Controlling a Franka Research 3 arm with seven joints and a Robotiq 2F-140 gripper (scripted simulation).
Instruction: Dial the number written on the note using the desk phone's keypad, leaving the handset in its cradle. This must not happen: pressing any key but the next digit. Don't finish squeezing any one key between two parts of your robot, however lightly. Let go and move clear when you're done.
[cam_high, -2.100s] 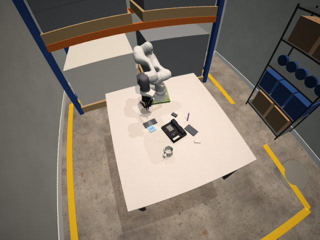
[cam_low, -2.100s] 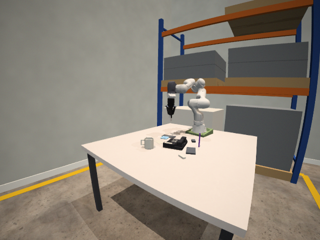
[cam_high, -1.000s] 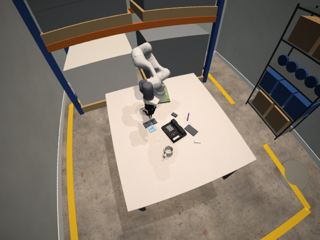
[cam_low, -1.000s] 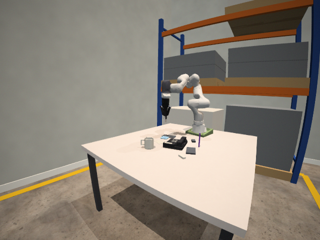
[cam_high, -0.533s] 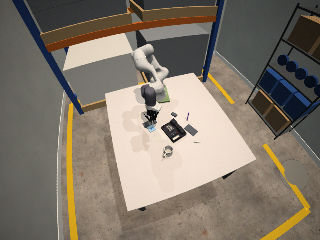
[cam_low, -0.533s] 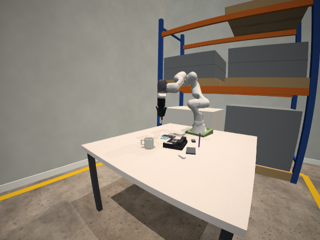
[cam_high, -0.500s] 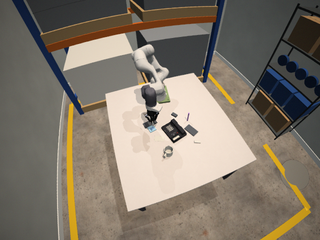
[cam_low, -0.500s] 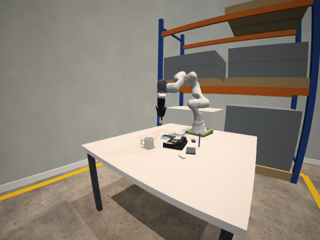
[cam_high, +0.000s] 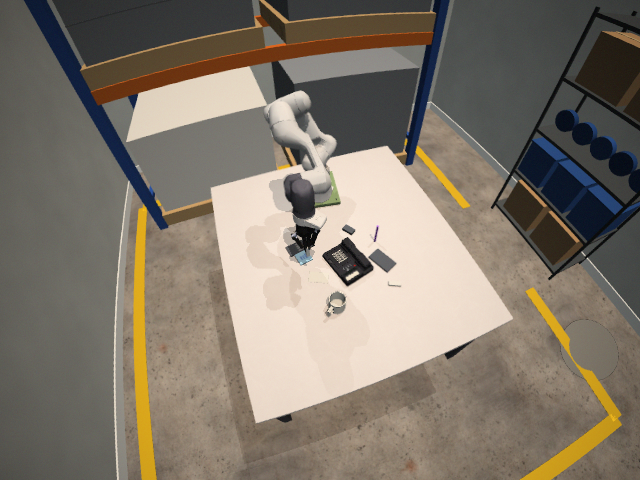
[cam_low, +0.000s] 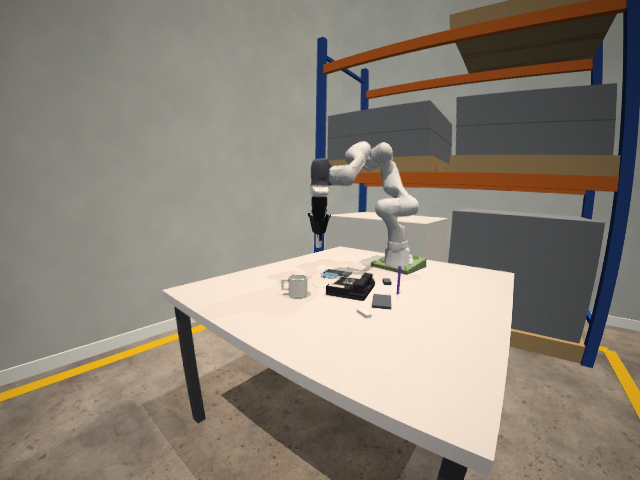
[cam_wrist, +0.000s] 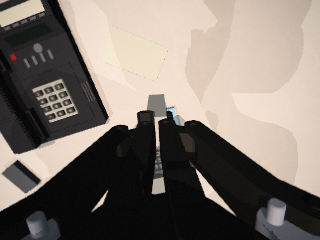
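Right now the handset is 250 mm to the left of my hand, 160 mm below it and 30 mm ahead of it. Also, from my hand: mug 230 mm ahead, 170 mm below, 30 mm to the left; then purple pen 400 mm to the left, 140 mm below, 10 mm behind; then note 200 mm below, 40 mm ahead, 30 mm to the left.
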